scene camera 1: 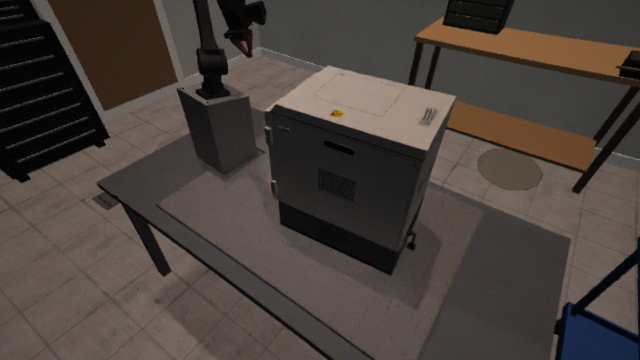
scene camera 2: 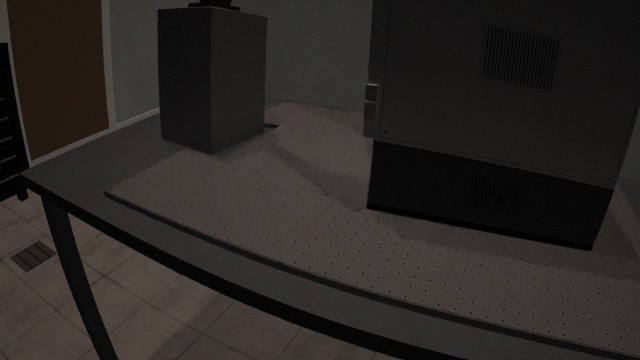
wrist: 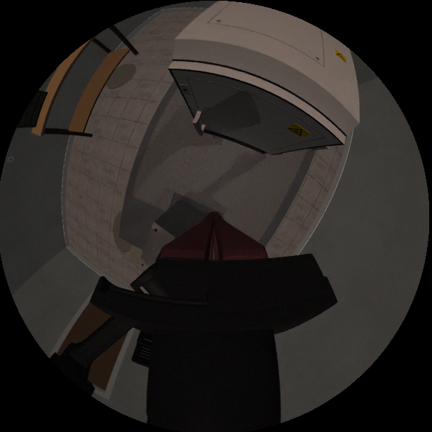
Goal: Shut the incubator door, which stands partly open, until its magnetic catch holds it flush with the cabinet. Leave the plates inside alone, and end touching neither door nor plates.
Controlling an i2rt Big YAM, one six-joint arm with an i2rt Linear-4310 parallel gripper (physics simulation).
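Pixels of known places: gripper, fingertip midpoint: (scene camera 1: pixel 250 57); arm's base, link origin: (scene camera 1: pixel 213 94) (scene camera 2: pixel 213 10).
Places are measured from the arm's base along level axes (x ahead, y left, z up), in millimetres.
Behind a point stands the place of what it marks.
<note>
The incubator cabinet (scene camera 1: pixel 345 165) {x 773, y -17, z 74 mm} (scene camera 2: pixel 440 100) {x 625, y -60, z -117 mm} (wrist: pixel 270 35) is a pale box on a dark base. Its door (wrist: pixel 280 117), a grey panel with a pale edge and a yellow warning label, lies along the cabinet front in the wrist view. A thin, even dark seam runs between them, and no wide gap shows. The magnetic catch is not visible, and the plates are hidden inside. My gripper (scene camera 1: pixel 250 54) {x 275, y 29, z 233 mm} (wrist: pixel 213 217) is shut and empty. Its red fingertips stand above and away from the door, apart from it and the cabinet.
The grey pedestal (scene camera 1: pixel 225 125) {x 85, y -17, z -109 mm} (scene camera 2: pixel 212 80) {x 89, y -76, z -167 mm} under the arm stands on the table facing the door side. A perforated board (scene camera 1: pixel 225 200) {x 252, y -173, z -343 mm} (scene camera 2: pixel 300 225) {x 464, y -214, z -343 mm} lies under the incubator. A wooden bench (scene camera 1: pixel 525 50) stands behind, and a blue cart (scene camera 1: pixel 595 335) is at the right.
</note>
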